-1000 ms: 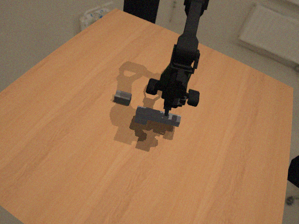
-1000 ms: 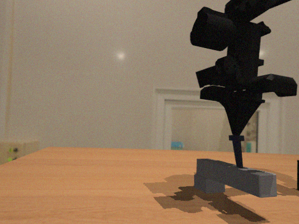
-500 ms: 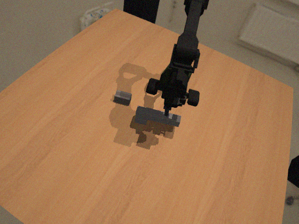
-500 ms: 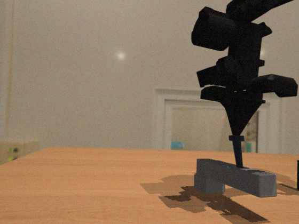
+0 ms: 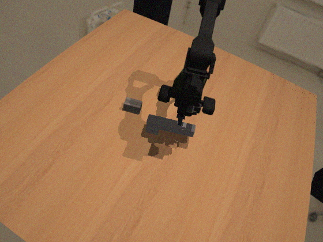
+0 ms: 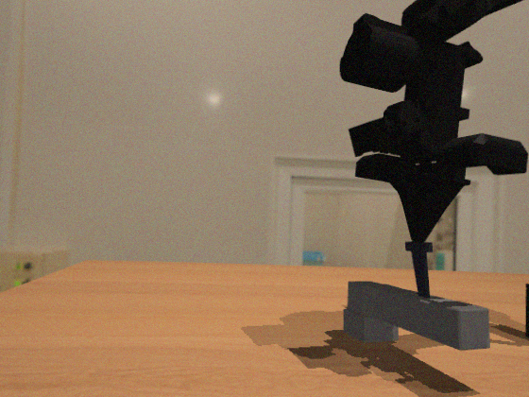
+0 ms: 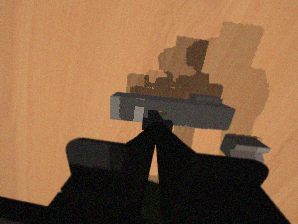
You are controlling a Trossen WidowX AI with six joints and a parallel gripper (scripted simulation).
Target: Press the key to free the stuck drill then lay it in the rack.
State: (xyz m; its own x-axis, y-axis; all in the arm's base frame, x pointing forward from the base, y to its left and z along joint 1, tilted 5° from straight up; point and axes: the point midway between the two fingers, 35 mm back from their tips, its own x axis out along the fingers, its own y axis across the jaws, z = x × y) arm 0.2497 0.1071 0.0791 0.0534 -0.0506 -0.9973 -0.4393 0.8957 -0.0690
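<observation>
Now: gripper tip 8 cm above the drill, 5 cm to the left of it and 2 cm short of it. The rest, counted from my gripper tip: grey block housing 9 cm below, 3 cm to the right, 1 cm ahead; dark key 3 cm below; grey rack 21 cm to the right, 11 cm below, 1 cm ahead.
</observation>
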